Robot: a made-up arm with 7 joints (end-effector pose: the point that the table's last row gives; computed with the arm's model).
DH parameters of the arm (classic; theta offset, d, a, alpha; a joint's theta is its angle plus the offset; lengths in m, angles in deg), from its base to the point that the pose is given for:
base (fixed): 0 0.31 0.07 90
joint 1: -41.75 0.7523 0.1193 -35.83
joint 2: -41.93 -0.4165 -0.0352 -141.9
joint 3: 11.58 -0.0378 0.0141 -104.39
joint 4: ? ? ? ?
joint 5: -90 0.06 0.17 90
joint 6: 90 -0.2 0.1 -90
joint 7: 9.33 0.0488 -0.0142 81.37
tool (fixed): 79 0.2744 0 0
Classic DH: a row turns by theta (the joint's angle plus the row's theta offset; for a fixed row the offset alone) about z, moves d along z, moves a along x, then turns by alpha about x.
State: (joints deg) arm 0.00 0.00 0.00 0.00 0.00 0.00 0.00
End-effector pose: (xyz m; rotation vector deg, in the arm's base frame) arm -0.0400 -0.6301 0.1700 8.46 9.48 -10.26
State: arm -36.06 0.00 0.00 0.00 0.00 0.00 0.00
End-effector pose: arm -0.1014 -0.6301 0.2616 4.99 45.37 -12.70
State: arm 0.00 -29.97 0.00 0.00 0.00 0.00 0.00
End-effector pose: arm -0.0219 -0.5927 0.2230 -4.46 31.60 -25.97
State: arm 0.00 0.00 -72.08 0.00 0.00 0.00 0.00
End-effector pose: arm -0.0648 -0.6141 0.1943 -6.49 -55.03 18.36
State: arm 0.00 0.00 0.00 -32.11 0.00 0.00 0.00
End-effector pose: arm -0.0401 -0.6488 0.0552 40.41 12.18 -7.39
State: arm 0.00 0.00 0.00 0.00 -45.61 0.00 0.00
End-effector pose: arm 0.0340 -0.6301 0.2061 3.98 54.88 -13.22
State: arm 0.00 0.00 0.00 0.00 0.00 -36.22 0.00
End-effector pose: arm -0.1342 -0.6581 0.1700 11.28 6.55 -46.33
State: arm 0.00 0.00 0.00 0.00 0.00 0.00 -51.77
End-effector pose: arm -0.0400 -0.4065 0.0906 -43.05 4.15 -13.68
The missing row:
joint 4: -20.59 -0.0596 -0.02 -90
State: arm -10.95 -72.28 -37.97 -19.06 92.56 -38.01 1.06
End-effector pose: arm -0.1381 -0.6730 0.0571 14.12 -48.93 -31.80
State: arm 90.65 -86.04 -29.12 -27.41 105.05 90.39 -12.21
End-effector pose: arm 0.3863 -0.4093 0.2214 -107.16 -90.86 -11.92
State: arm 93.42 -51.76 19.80 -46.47 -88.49 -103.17 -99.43
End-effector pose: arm 0.1778 -0.4496 0.0359 -73.41 101.20 -8.99
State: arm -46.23 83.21 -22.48 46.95 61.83 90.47 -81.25
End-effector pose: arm 0.0892 -0.4632 -0.0233 119.07 134.75 7.87
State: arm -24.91 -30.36 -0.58 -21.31 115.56 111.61 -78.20
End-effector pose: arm -0.0721 -0.4942 -0.2527 -114.01 -91.52 46.36
